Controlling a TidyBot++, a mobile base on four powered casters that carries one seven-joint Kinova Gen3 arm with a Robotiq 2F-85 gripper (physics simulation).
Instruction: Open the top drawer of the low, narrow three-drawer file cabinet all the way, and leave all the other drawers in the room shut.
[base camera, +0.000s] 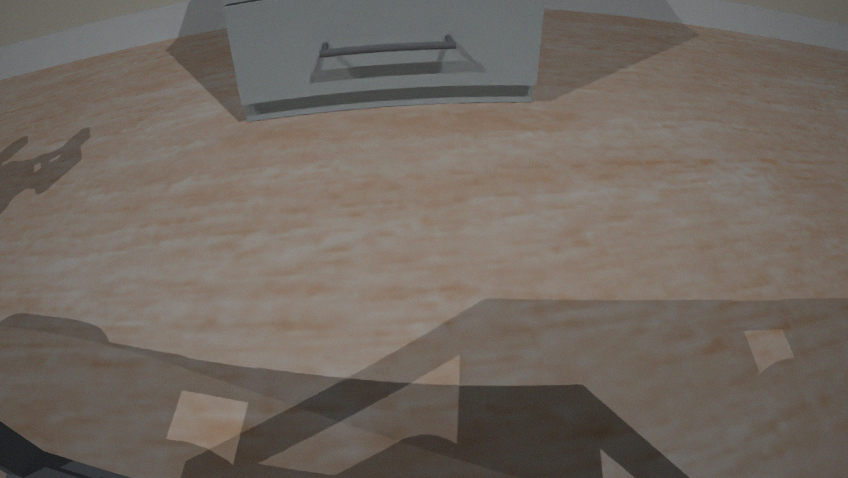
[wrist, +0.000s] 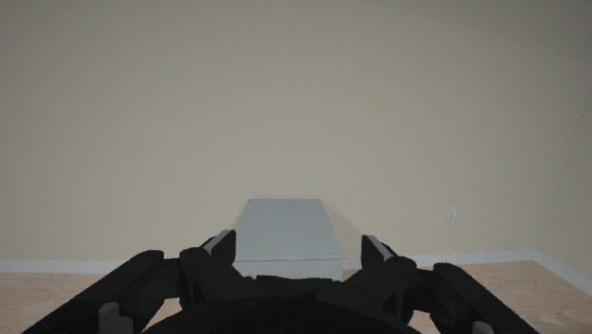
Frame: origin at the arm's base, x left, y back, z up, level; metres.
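Seen in the pictures: gripper, between the fingertips: (wrist: 297, 246).
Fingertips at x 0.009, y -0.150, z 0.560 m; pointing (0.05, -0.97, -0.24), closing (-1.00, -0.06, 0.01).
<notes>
Pixels of each thing's top centre, then the offset from my fingertips to it. "spot": a spot on its surface instead. Level surfaces: height alone.
- grey bar handle, a spot on its surface: (base camera: 388, 48) spot: dz -0.839, dx +0.068, dy -0.522 m
- wall outlet, centre of its top: (wrist: 453, 205) dz -0.499, dx -0.924, dy -1.283 m
- light wood floor, height of its surface: dz -0.956 m
The low, narrow file cabinet (base camera: 273, 59) (wrist: 287, 227) is light grey. In the base camera view its lowest drawer front shows at the top, with a grey bar handle (base camera: 388, 48); the upper drawers are cut off by the frame's edge. In the wrist view its flat top shows between the fingers, with a strip of the top drawer's front (wrist: 295, 268) below the top's front edge. The top drawer's handle is hidden behind the gripper's body. My gripper (wrist: 297, 246) is open and empty, above and in front of the cabinet, apart from it.
A beige wall (wrist: 290, 100) with a white baseboard (wrist: 480, 257) stands behind the cabinet. A wall outlet (wrist: 451, 212) is to the right. The light wood floor (base camera: 415, 207) lies in front of the cabinet, with the robot's shadow across its near part.
</notes>
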